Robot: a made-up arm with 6 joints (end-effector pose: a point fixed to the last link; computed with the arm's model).
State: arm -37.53 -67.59 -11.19 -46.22 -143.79 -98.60
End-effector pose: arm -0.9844 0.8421 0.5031 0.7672 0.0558 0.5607 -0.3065
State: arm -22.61 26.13 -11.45 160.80 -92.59 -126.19
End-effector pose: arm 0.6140 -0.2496 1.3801 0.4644 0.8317 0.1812 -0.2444
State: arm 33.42 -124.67 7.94 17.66 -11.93 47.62
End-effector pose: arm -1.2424 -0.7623 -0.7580 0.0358 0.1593 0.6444 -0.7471
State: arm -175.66 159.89 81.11 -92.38 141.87 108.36
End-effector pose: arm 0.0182 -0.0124 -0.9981 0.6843 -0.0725 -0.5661 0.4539
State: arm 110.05 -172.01 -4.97 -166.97 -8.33 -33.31
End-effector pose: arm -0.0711 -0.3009 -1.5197 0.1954 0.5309 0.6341 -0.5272
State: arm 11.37 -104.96 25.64 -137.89 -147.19 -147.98
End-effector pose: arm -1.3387 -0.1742 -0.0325 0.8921 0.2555 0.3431 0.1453
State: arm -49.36 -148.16 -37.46 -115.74 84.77 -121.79
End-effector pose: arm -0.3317 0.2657 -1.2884 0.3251 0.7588 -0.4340 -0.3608
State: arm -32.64 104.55 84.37 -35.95 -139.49 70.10
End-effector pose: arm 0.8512 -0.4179 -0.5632 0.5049 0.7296 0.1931 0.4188
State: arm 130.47 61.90 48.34 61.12 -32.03 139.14
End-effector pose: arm -0.9774 1.0872 0.3979 0.6036 -0.4372 -0.6452 0.1681
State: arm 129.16 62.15 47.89 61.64 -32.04 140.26
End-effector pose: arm -0.9522 1.1109 0.3961 0.6132 -0.4456 -0.6302 0.1681
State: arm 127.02 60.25 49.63 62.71 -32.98 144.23
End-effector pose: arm -0.8952 1.1336 0.4278 0.6417 -0.4605 -0.5888 0.1716
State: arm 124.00 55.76 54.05 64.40 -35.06 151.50
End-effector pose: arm -0.8006 1.1452 0.4967 0.6899 -0.4774 -0.5150 0.1758
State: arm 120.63 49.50 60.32 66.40 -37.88 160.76
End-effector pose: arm -0.6842 1.1326 0.5850 0.7464 -0.4855 -0.4198 0.1761
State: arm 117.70 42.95 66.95 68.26 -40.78 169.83
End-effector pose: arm -0.5747 1.0938 0.6674 0.7960 -0.4802 -0.3262 0.1714
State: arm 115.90 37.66 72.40 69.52 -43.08 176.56
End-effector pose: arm -0.4991 1.0454 0.7256 0.8284 -0.4683 -0.2588 0.1657
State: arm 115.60 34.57 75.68 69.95 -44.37 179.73
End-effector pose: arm -0.4700 1.0073 0.7560 0.8418 -0.4597 -0.2305 0.1642
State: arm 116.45 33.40 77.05 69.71 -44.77 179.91
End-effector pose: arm -0.4770 0.9850 0.7663 0.8412 -0.4577 -0.2343 0.1674
